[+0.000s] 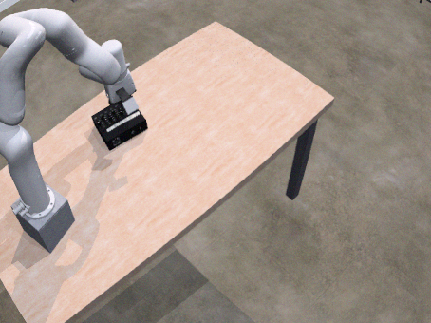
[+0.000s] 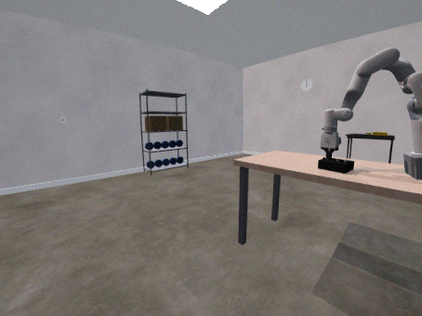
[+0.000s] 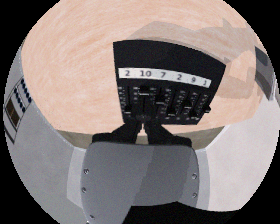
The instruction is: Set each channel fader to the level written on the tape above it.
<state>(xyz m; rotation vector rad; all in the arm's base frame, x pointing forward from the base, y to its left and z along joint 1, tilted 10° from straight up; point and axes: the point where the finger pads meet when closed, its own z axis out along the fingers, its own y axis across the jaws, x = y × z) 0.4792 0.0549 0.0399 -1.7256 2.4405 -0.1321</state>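
Right now my hand is 20 mm past the fader cap and 10 mm above it.
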